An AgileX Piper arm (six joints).
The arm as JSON. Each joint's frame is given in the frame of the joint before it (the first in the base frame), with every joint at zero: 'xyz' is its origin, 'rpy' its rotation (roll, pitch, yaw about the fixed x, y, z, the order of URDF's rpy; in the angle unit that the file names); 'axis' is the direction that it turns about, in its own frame. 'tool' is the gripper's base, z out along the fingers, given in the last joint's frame.
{
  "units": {
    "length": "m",
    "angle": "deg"
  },
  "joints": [
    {
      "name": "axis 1",
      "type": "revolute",
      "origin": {
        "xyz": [
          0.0,
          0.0,
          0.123
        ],
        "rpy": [
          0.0,
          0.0,
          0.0
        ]
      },
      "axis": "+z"
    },
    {
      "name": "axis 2",
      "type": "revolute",
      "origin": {
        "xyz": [
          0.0,
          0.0,
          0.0
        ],
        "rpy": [
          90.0,
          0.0,
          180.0
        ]
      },
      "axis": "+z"
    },
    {
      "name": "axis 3",
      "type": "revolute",
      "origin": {
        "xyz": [
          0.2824,
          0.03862,
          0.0
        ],
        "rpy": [
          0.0,
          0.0,
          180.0
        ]
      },
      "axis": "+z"
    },
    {
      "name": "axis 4",
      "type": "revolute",
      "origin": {
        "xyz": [
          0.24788,
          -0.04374,
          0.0
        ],
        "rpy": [
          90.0,
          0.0,
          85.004
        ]
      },
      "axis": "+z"
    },
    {
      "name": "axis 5",
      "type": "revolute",
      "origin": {
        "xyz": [
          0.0,
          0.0,
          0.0
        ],
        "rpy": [
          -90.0,
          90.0,
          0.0
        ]
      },
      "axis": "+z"
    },
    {
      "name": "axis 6",
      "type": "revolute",
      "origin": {
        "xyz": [
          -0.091,
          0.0,
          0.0
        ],
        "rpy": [
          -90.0,
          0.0,
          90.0
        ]
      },
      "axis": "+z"
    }
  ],
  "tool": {
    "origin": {
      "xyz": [
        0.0,
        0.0,
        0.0
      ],
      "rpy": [
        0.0,
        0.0,
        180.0
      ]
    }
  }
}
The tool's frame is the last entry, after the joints.
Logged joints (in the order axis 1, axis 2, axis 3, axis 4, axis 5, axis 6), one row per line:
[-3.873, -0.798, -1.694, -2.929, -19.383, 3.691]
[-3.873, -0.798, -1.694, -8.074, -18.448, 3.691]
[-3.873, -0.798, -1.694, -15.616, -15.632, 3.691]
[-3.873, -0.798, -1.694, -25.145, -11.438, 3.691]
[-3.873, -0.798, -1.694, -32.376, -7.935, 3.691]
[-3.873, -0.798, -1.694, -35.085, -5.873, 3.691]
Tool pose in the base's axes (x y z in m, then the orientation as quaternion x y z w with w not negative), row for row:
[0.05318, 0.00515, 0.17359, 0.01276, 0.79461, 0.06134, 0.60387]
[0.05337, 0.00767, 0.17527, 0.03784, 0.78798, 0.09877, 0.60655]
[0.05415, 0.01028, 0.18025, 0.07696, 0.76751, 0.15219, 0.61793]
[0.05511, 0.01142, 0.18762, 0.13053, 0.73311, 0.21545, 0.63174]
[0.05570, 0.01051, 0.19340, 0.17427, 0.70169, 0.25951, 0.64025]
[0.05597, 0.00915, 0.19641, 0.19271, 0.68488, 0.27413, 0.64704]
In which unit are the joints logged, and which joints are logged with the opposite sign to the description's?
The joints are logged in degrees. Opposite sign: axis 1, axis 3, axis 4, axis 5.
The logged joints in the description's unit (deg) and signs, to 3 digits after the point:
[3.873, -0.798, 1.694, 2.929, 19.383, 3.691]
[3.873, -0.798, 1.694, 8.074, 18.448, 3.691]
[3.873, -0.798, 1.694, 15.616, 15.632, 3.691]
[3.873, -0.798, 1.694, 25.145, 11.438, 3.691]
[3.873, -0.798, 1.694, 32.376, 7.935, 3.691]
[3.873, -0.798, 1.694, 35.085, 5.873, 3.691]

